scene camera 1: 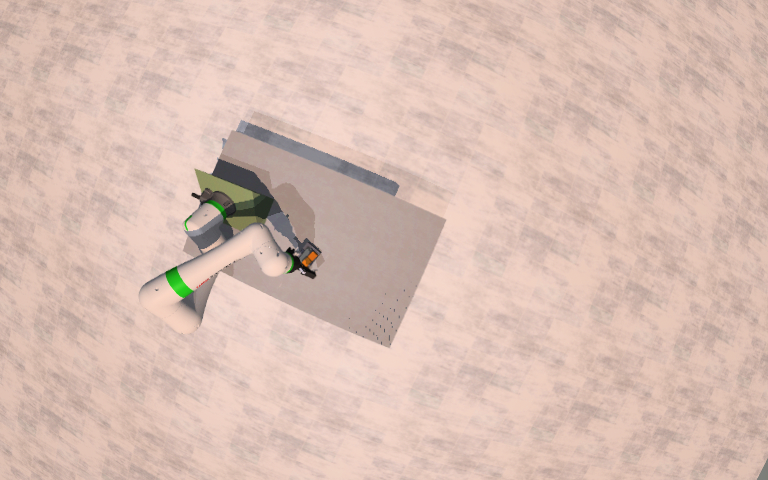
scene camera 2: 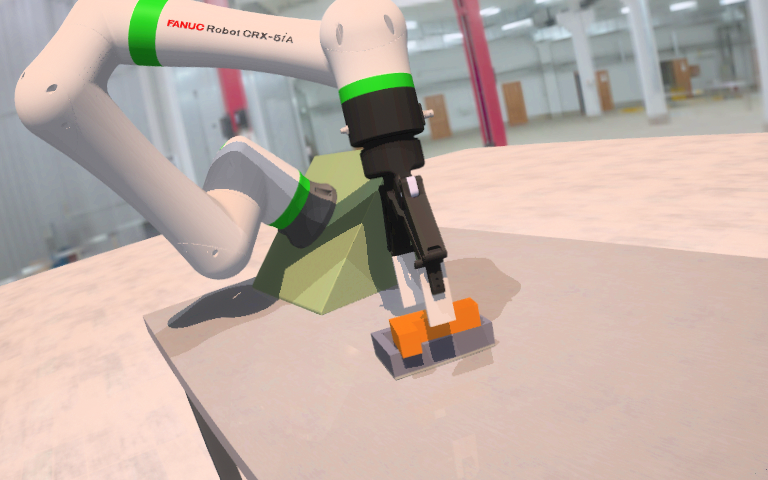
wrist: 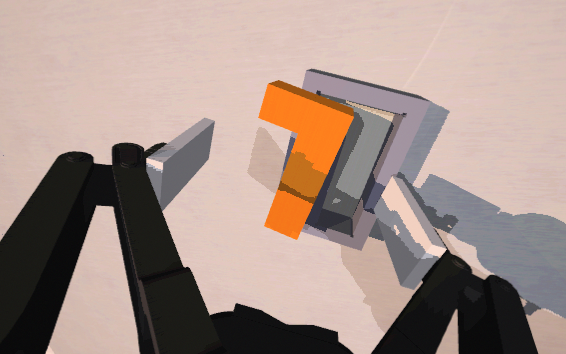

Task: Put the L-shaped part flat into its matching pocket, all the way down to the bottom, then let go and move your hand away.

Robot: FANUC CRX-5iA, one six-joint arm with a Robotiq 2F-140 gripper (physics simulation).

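Frame: origin at the arm's base, x left, y down, z back, level; centimetres.
Where they show: gripper, between the fingertips: [scene camera 1: 307,262] [scene camera 2: 427,312] [wrist: 298,167]; arm's base, origin of its link: [scene camera 1: 224,202] [scene camera 2: 314,216].
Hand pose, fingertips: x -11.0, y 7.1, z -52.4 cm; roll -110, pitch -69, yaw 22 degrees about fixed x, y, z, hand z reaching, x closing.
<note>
Things, the pixels of their centre, and the offset from my fingertips. Level surfaces: height alone.
- orange L-shaped part, middle of its body: [wrist: 288,163] [scene camera 2: 438,326] [scene camera 1: 310,262] dy +1.8, dx +0.5, dz -1.2 cm
- grey-purple pocket block, middle of its body: [wrist: 337,163] [scene camera 2: 431,339] [scene camera 1: 306,257] dy +5.1, dx +1.7, dz +2.6 cm
- brown table, height of its surface: dy +6.9 cm
The orange L-shaped part [scene camera 1: 312,256] [scene camera 2: 407,336] [wrist: 320,130] sits high on the grey-purple pocket block [scene camera 2: 475,339] [wrist: 370,95]. Its long leg runs along one long side of the block, and its short leg sticks out past that side. In the wrist view, the pocket's grey inside shows beside the long leg, so the part lies shifted sideways across the wall, not down at the bottom. Whether it is slightly tilted is unclear. My gripper [scene camera 2: 424,314] [wrist: 298,167] is open, with one finger on each side of the part and a gap to it.
The block stands on the brown table [scene camera 1: 373,237] [scene camera 2: 594,339]. An olive-green robot stand [scene camera 1: 232,189] [scene camera 2: 322,288] is behind it at the arm's base. A grey bar [scene camera 1: 322,158] runs along one table edge in scene camera 1.
</note>
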